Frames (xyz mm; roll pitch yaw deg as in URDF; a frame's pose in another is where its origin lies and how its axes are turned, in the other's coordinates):
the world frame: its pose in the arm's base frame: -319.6 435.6 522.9 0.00 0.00 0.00
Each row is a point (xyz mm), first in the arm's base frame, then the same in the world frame.
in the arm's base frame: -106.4 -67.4 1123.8
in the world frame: 213.2 -503.0 600.9
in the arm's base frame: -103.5 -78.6 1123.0
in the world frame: 216.1 -514.2 600.1
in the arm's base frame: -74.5 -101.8 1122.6
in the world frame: 245.1 -537.4 599.7
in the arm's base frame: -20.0 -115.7 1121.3
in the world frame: 299.6 -551.3 598.4
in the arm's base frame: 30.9 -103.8 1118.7
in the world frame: 350.5 -539.4 595.8
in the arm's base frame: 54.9 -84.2 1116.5
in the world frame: 374.5 -519.8 593.6
